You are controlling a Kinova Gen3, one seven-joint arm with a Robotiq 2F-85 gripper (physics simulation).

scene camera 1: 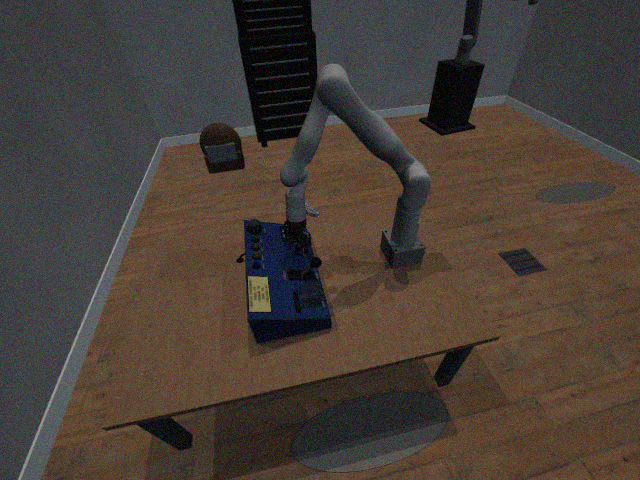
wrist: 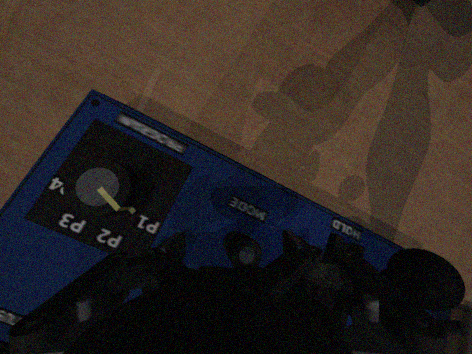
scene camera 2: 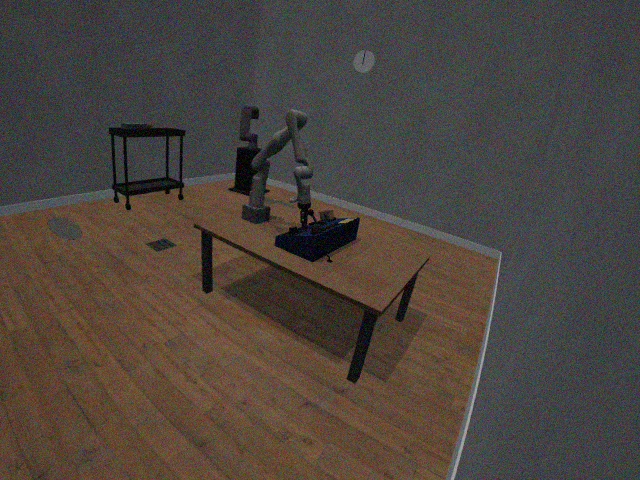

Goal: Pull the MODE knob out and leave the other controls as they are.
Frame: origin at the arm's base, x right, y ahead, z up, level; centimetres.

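Seen in the pictures: gripper, fingertip midpoint: (scene camera 1: pixel 298 248) (wrist: pixel 233 241) (scene camera 2: pixel 304 225); arm's base, link origin: (scene camera 1: pixel 402 237) (scene camera 2: pixel 256 206).
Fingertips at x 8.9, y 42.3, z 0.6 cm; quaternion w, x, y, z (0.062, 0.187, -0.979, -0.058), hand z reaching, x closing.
Offsets run from my fingertips to a thing's top centre. "spot": to the spot under its first point. Level surfaces: height alone.
A blue control panel @[spot: dx -18.3, dy +13.2, dz +1.5 cm] (scene camera 1: pixel 275 290) (scene camera 2: pixel 316 241) (wrist: pixel 206 182) lies on the wooden table @[dz -10.4 cm] (scene camera 1: pixel 175 305) (scene camera 2: pixel 375 271). In the wrist view its small dark MODE knob @[dx -0.7, dy -0.5, dz +2.7 cm] (wrist: pixel 246 253) sits under the MODE label @[dx -0.9, dy -2.4, dz -2.9 cm] (wrist: pixel 246 209). My gripper (scene camera 1: pixel 296 239) (scene camera 2: pixel 304 220) (wrist: pixel 233 241) stands upright over the panel's far end. It is open, with one dark finger on each side of the knob and a gap to it on both sides. The knob's height above the panel is too dark to judge. The PROGRAM dial @[dx +11.3, dy -1.1, dz +2.1 cm] (wrist: pixel 97 186) points at P1. The HOLD control (wrist: pixel 341 250) (scene camera 1: pixel 315 261) is on the knob's other side.
The panel also carries a yellow label @[spot: dx -19.1, dy +18.7, dz +3.4 cm] (scene camera 1: pixel 259 293) and a row of small buttons @[spot: dx +2.0, dy +16.1, dz +4.9 cm] (scene camera 1: pixel 255 247). The arm's base (scene camera 1: pixel 403 249) (scene camera 2: pixel 255 213) is bolted to the table right of the panel. A black rack (scene camera 1: pixel 277 67), a brown box (scene camera 1: pixel 221 148) and a cart (scene camera 2: pixel 147 131) stand on the floor.
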